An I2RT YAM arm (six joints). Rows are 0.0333 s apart.
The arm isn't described. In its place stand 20 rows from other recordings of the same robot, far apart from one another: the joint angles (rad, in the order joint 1, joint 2, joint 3, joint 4, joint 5, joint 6), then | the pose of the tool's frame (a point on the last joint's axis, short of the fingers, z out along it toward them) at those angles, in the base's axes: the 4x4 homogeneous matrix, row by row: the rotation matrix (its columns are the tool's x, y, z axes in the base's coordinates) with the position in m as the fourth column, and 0 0 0 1 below.
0.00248, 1.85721, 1.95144, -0.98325, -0.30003, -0.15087 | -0.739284 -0.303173 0.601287 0.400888; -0.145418 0.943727 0.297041 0.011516; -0.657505 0.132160 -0.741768 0.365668; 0 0 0 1
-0.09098, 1.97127, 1.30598, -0.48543, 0.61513, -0.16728 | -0.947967 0.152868 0.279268 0.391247; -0.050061 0.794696 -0.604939 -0.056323; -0.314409 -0.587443 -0.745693 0.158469; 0 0 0 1
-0.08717, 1.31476, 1.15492, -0.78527, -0.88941, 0.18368 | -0.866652 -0.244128 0.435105 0.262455; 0.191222 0.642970 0.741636 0.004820; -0.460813 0.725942 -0.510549 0.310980; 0 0 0 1
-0.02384, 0.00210, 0.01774, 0.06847, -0.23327, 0.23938 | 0.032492 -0.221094 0.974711 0.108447; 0.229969 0.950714 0.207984 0.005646; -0.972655 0.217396 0.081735 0.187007; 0 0 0 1
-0.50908, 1.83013, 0.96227, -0.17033, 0.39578, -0.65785 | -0.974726 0.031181 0.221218 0.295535; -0.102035 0.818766 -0.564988 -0.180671; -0.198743 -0.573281 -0.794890 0.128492; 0 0 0 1
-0.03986, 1.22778, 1.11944, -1.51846, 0.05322, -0.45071 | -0.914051 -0.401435 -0.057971 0.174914; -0.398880 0.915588 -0.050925 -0.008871; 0.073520 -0.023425 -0.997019 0.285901; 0 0 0 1
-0.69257, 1.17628, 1.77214, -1.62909, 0.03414, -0.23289 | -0.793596 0.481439 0.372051 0.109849; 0.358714 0.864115 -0.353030 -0.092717; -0.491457 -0.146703 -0.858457 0.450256; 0 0 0 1
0.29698, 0.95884, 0.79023, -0.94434, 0.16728, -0.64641 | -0.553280 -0.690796 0.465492 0.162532; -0.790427 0.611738 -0.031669 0.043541; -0.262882 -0.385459 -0.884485 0.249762; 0 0 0 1
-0.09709, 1.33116, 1.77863, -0.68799, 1.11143, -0.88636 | -0.854485 0.391275 0.341701 0.235234; -0.261922 0.243539 -0.933855 -0.054971; -0.448612 -0.887464 -0.105617 0.508670; 0 0 0 1
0.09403, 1.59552, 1.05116, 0.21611, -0.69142, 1.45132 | -0.706706 0.238429 0.666122 0.359458; 0.701595 0.114712 0.703282 0.056701; 0.091270 0.964361 -0.248348 0.269172; 0 0 0 1
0.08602, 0.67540, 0.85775, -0.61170, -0.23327, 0.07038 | -0.434318 -0.263098 0.861480 0.141556; 0.031219 0.951421 0.306306 0.020467; -0.900219 0.159928 -0.405005 0.336768; 0 0 0 1
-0.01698, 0.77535, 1.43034, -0.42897, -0.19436, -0.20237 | 0.253974 -0.123003 0.959358 0.095467; -0.201548 0.963376 0.176875 0.005256; -0.945979 -0.238279 0.219881 0.519528; 0 0 0 1
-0.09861, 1.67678, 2.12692, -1.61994, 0.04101, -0.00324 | -0.916565 0.111324 0.384077 0.283656; 0.087424 0.993018 -0.079196 -0.029529; -0.390211 -0.039011 -0.919898 0.435762; 0 0 0 1
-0.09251, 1.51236, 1.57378, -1.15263, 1.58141, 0.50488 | -0.551429 0.828534 -0.097249 0.274923; 0.046003 -0.086196 -0.995216 -0.061256; -0.832953 -0.553264 0.009416 0.386660; 0 0 0 1
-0.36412, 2.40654, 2.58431, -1.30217, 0.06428, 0.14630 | -0.778280 0.500104 0.379704 0.460467; 0.452298 0.865947 -0.213453 -0.177938; -0.435552 0.005613 -0.900146 0.294132; 0 0 0 1
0.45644, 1.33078, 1.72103, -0.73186, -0.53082, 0.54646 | -0.676943 -0.534286 0.506248 0.225122; 0.166873 0.558486 0.812556 0.130618; -0.716869 0.634533 -0.288905 0.483549; 0 0 0 1
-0.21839, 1.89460, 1.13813, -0.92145, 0.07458, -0.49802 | -0.952238 -0.280689 -0.120233 0.303675; -0.276619 0.959697 -0.049641 -0.070111; 0.129320 -0.014011 -0.991504 0.130387; 0 0 0 1
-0.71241, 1.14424, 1.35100, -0.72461, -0.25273, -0.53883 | -0.561929 0.209865 0.800121 0.181760; -0.171146 0.916853 -0.360680 -0.145228; -0.809287 -0.339614 -0.479288 0.409170; 0 0 0 1
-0.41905, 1.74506, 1.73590, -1.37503, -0.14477, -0.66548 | -0.939591 -0.256732 0.226400 0.304977; -0.250324 0.966478 0.057083 -0.130225; -0.233466 -0.003039 -0.972360 0.323925; 0 0 0 1
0.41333, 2.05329, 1.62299, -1.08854, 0.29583, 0.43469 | -0.985464 0.049239 0.162591 0.366637; 0.007658 0.968978 -0.247030 0.149473; -0.169711 -0.242194 -0.955270 0.191786; 0 0 0 1
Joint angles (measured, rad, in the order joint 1, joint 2, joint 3, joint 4, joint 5, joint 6), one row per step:
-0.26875 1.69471 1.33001 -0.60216 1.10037 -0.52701
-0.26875 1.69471 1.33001 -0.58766 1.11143 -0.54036
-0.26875 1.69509 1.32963 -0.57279 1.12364 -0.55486
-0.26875 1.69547 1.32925 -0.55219 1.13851 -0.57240
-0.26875 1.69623 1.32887 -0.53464 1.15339 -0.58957
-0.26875 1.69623 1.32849 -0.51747 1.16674 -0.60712
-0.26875 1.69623 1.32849 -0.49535 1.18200 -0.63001
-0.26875 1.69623 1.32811 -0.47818 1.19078 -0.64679
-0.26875 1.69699 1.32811 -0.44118 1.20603 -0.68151
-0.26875 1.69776 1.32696 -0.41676 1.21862 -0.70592
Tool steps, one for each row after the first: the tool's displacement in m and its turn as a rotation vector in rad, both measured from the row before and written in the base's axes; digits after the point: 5 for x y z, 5 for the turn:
0.00079 -0.00040 0.00104 -0.01273 0.00084 -0.00144
0.00079 -0.00041 0.00085 -0.01341 0.00258 -0.00200
0.00110 -0.00054 0.00124 -0.01684 0.00052 -0.00293
0.00092 -0.00048 0.00096 -0.01572 0.00353 -0.00354
0.00079 -0.00041 0.00117 -0.01445 0.00325 -0.00290
0.00107 -0.00051 0.00163 -0.01702 0.00365 -0.00301
0.00084 -0.00035 0.00109 -0.01070 0.00167 -0.00102
0.00202 -0.00076 0.00229 -0.02010 0.00149 -0.00100
0.00115 -0.00048 0.00115 -0.01436 0.00433 -0.00265

